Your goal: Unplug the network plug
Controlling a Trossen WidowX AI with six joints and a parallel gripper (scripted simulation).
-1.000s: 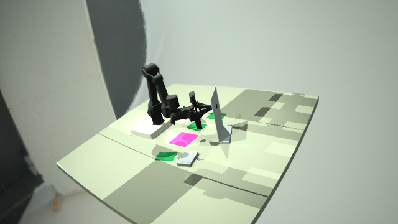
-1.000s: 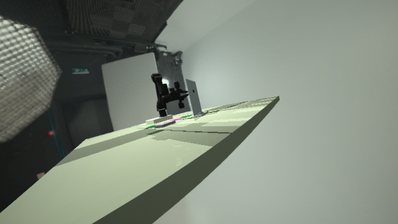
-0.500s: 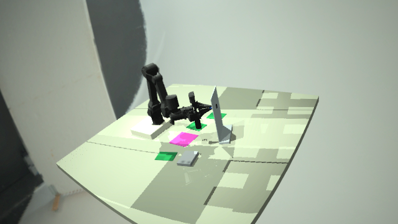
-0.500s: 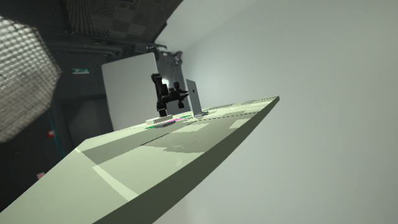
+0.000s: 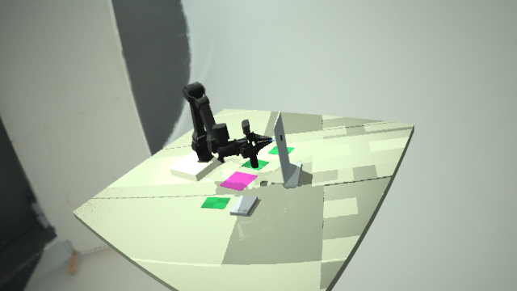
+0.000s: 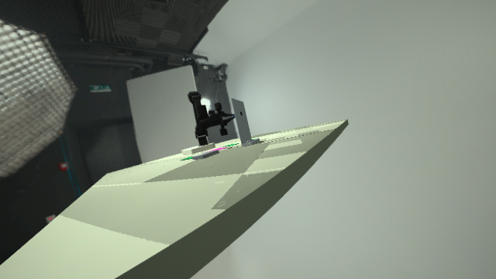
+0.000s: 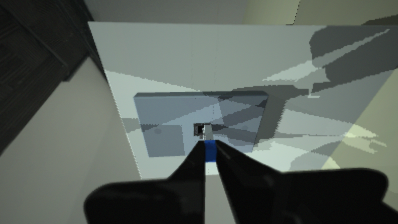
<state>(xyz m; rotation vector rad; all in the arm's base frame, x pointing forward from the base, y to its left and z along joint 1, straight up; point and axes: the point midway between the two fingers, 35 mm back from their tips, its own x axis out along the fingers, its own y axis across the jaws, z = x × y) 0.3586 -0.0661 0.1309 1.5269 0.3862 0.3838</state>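
The magenta square lies 170 mm below my gripper tip, 170 mm behind it and 50 mm to the right of it. Also, from my gripper tip: flat grey block (220 mm to the right, 160 mm below, 60 mm behind); then network plug (right at my gripper tip); then grey panel (60 mm below, 40 mm ahead, 10 mm to the left).
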